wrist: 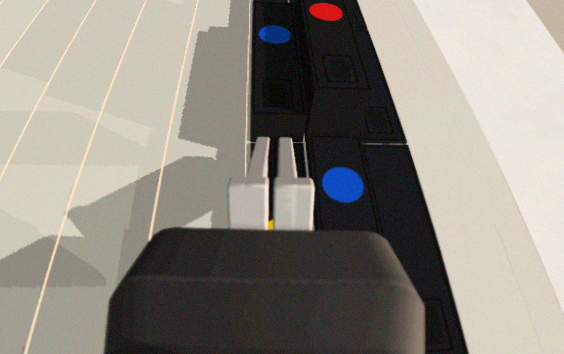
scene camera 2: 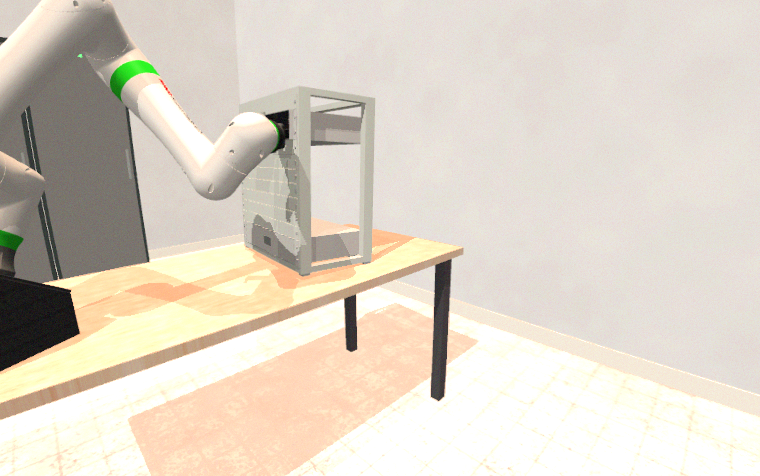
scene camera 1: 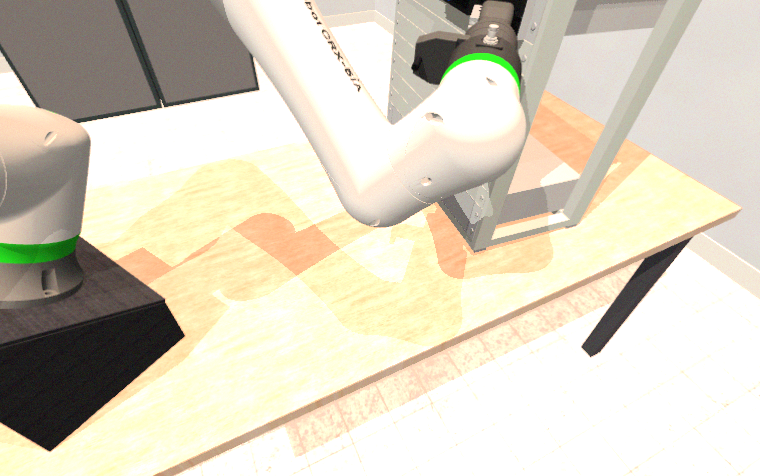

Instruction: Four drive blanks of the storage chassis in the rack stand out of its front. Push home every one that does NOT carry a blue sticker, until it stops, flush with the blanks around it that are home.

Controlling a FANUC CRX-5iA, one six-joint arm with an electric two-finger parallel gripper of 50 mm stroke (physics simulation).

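Where they show: gripper, between the fingertips: [wrist: 273,160] [scene camera 1: 480,11]; arm's base, origin of its link: [scene camera 1: 18,280].
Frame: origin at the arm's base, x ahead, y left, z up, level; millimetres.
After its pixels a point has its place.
In the wrist view my gripper [wrist: 273,160] @(x 731, y 196, z 272 mm) is shut and empty. Its fingertips are at a black blank in the near left column; contact cannot be told. A yellow patch [wrist: 270,225] @(x 743, y 167, z 269 mm) shows between the fingers. Right of them is a blank with a blue sticker [wrist: 342,185] @(x 735, y 182, z 302 mm), seeming slightly raised. Beyond, a blank with a red sticker [wrist: 326,11] @(x 691, y 277, z 304 mm) stands out, its dark end face showing. Left of it, another blank with a blue sticker [wrist: 274,34] @(x 706, y 280, z 274 mm) also shows an end face. The dark chassis [scene camera 2: 284,117] @(x 752, y 134, z 324 mm) is high in the rack [scene camera 2: 304,185] @(x 787, y 80, z 118 mm) [scene camera 1: 536,72] @(x 786, y 79, z 220 mm); the arm hides my fingertips in both scene views.
Pale grey panels [wrist: 125,125] @(x 742, y 241, z 186 mm) lie left of the chassis in the wrist view, and the pale rack edge [wrist: 430,125] @(x 749, y 246, z 372 mm) lies right. The rack stands on the wooden table [scene camera 1: 269,358] @(x 321, y -88, z -184 mm) [scene camera 2: 185,330] @(x 405, y -116, z -184 mm). The arm's black base block [scene camera 1: 84,364] @(x 79, y -106, z -79 mm) is at the left.
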